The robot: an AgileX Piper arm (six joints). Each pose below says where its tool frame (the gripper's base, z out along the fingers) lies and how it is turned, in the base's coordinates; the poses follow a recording.
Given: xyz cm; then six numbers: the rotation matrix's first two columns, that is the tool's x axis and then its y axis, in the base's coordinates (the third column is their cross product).
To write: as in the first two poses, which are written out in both.
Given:
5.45 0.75 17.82 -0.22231 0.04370 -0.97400 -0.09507 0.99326 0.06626
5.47 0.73 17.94 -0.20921 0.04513 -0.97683 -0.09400 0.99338 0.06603
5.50 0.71 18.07 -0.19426 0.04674 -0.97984 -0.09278 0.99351 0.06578
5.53 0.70 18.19 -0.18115 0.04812 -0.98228 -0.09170 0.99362 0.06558
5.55 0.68 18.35 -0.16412 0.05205 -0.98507 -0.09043 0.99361 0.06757
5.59 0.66 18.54 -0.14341 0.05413 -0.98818 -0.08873 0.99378 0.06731
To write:
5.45 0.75 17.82 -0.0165 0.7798 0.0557 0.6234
5.47 0.73 17.94 -0.0158 0.7756 0.0553 0.6286
5.50 0.71 18.07 -0.0149 0.7708 0.0550 0.6345
5.53 0.70 18.19 -0.0142 0.7665 0.0546 0.6397
5.55 0.68 18.35 -0.0126 0.7609 0.0551 0.6464
5.59 0.66 18.54 -0.0115 0.7541 0.0546 0.6543

